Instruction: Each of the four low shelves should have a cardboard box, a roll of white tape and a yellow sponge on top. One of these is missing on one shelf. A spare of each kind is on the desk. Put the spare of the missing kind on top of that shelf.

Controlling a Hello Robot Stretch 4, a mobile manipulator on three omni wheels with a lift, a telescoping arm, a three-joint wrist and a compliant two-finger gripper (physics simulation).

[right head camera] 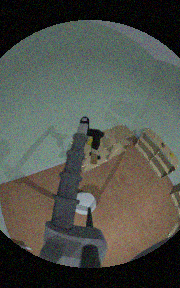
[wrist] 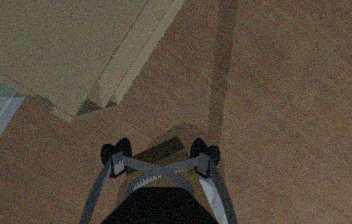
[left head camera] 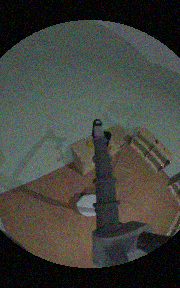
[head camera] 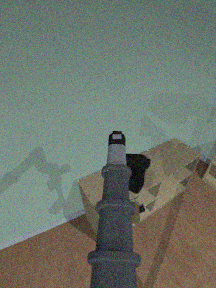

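Seen in the pictures: gripper, fingertip midpoint: [right head camera: 94, 156] [wrist: 161, 150]; robot's base, link origin: [right head camera: 83, 202] [left head camera: 88, 204].
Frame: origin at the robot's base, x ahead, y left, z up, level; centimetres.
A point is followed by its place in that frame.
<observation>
My gripper [head camera: 138, 208] [right head camera: 94, 156] @[x 50.6, y -8.6, z 83.6 cm] [wrist: 161, 150] @[x 50.6, y -8.6, z 83.6 cm] is shut on a cardboard box [head camera: 135, 216] @[x 43.6, y -9.2, z 88.5 cm] [wrist: 161, 149] @[x 51.4, y -8.8, z 86.3 cm], whose brown side with a dark band shows between and below the fingertips in the wrist view. The held box is beside the front left part of a low pale wooden shelf [head camera: 170, 156] @[x 122.6, y -54.1, z 58.3 cm] [left head camera: 80, 154] @[x 70.9, y 13.5, z 58.3 cm] [wrist: 65, 45] @[x 74.8, y 4.2, z 58.3 cm]; its exact height over it cannot be told. A yellow sponge [left head camera: 90, 143] @[x 88.4, y -1.1, z 62.8 cm] [right head camera: 90, 141] @[x 89.2, y -1.3, z 62.8 cm] shows on this shelf, partly hidden by the arm. A second low shelf [left head camera: 145, 148] @[x 104.5, y -146.0, z 30.1 cm] [right head camera: 155, 151] @[x 104.4, y -163.3, z 31.8 cm] stands to the right, with small yellow and dark items on top. White tape on the near shelf cannot be made out.
The green wall [head camera: 75, 75] @[x 99.5, y 24.7, z 137.4 cm] is behind the shelves. Another shelf [left head camera: 175, 189] @[x -37.5, y -260.6, z 5.2 cm] shows at the right edge. A white round shape [left head camera: 87, 204] @[x 0.9, y 2.7, z 18.7 cm] [right head camera: 86, 203] @[x -0.2, y -5.4, z 18.7 cm] is low beside the arm. Brown floor [head camera: 40, 260] @[x 39.9, y 67.1, z -2.7 cm] [wrist: 290, 100] @[x 26.2, y -74.7, z -2.7 cm] lies in front of the shelves. The desk cannot be made out.
</observation>
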